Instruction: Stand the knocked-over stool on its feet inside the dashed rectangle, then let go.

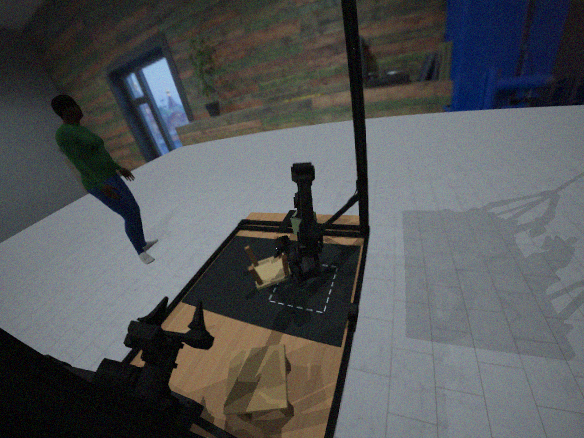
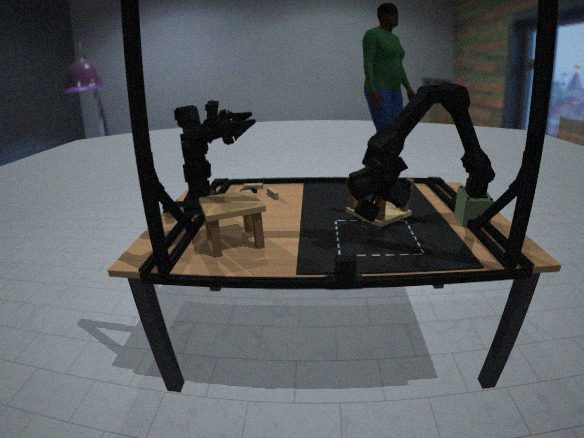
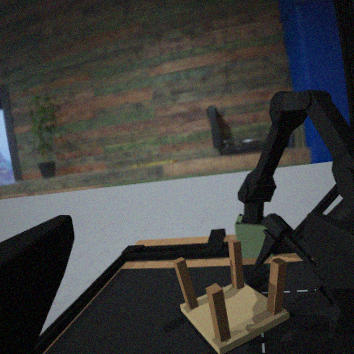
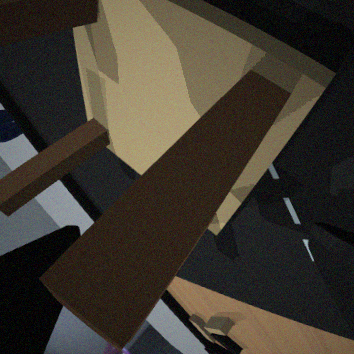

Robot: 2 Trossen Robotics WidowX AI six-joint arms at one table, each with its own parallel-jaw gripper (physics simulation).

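The small wooden stool [image 1: 270,270] [image 2: 390,214] [image 3: 242,312] [image 4: 151,105] lies upside down on the black mat [image 1: 221,291] [image 2: 321,243]. Its seat is down and its brown legs point up. It sits across the far corner of the white dashed rectangle [image 1: 329,291] [image 2: 377,255] [image 4: 291,211]. My right gripper [image 1: 290,256] [image 2: 377,204] [image 4: 196,236] is open, and its fingers stand on either side of one leg without pinching it. My left gripper [image 1: 180,306] [image 2: 242,122] is open and empty. It is held high over the wooden end of the table, far from the stool.
A larger stool [image 1: 260,382] [image 2: 231,206] stands upright on the bare wooden part of the table. Small wooden blocks [image 2: 273,193] lie behind it. A green block [image 2: 466,206] [image 3: 250,239] sits at the right arm's base. A black frame post [image 1: 357,130] [image 2: 138,130] rises at the table edge. A person [image 2: 383,65] stands beyond.
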